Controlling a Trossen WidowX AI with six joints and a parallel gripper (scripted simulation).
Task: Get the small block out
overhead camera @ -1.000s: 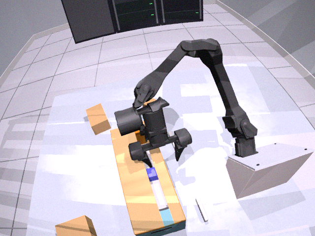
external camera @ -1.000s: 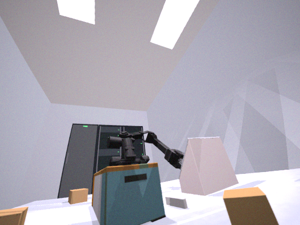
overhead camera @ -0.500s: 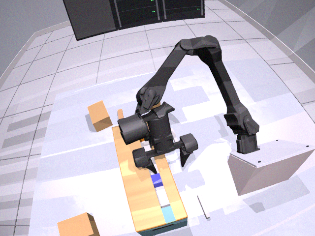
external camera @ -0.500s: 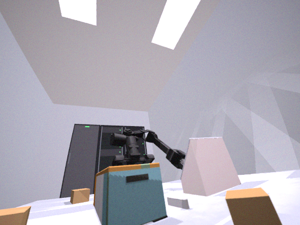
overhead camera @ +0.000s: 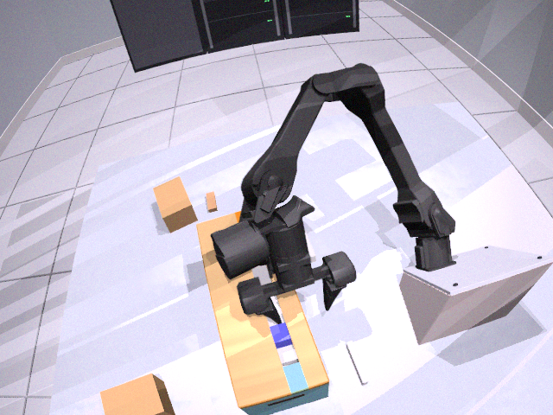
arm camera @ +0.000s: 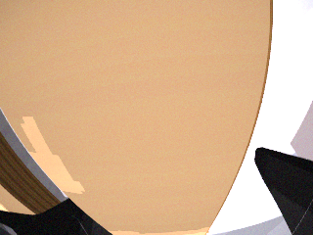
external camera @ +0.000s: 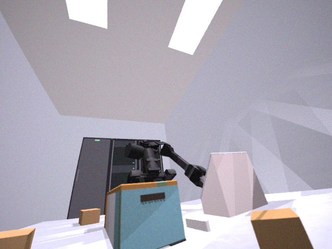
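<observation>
The blue block is 5 cm ahead of my gripper tip and 3 cm to the left of it.
</observation>
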